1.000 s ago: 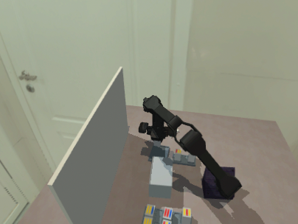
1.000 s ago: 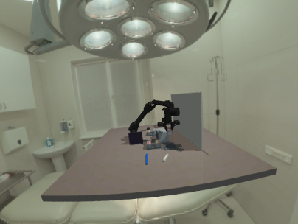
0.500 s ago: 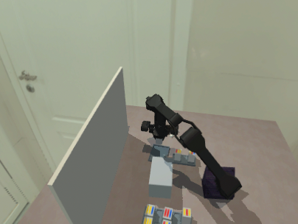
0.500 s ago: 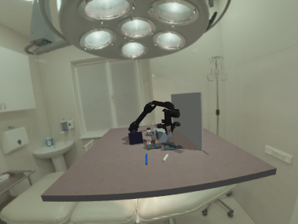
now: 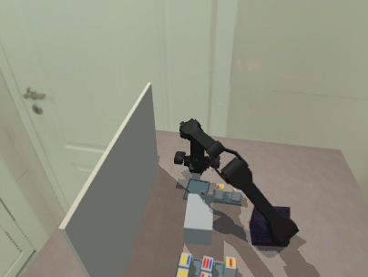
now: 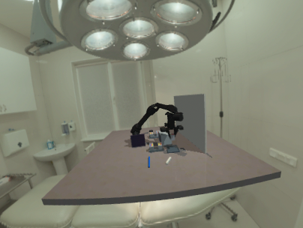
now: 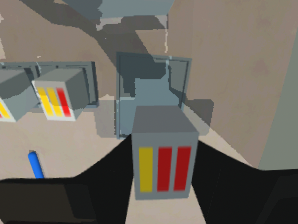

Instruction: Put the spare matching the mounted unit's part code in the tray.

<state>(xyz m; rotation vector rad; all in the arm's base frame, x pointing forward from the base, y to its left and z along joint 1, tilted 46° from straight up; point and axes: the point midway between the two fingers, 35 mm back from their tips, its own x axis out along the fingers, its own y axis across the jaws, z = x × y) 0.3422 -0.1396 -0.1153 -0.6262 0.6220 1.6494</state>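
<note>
Now: the grey tray 10 cm below my gripper tip. Round my gripper tip: grey holder (14 cm behind, 9 cm below, 2 cm to the left); then blue pen (20 cm behind, 17 cm to the right, 10 cm below); then mounted grey unit (20 cm to the left, 5 cm below, 5 cm behind).
</note>
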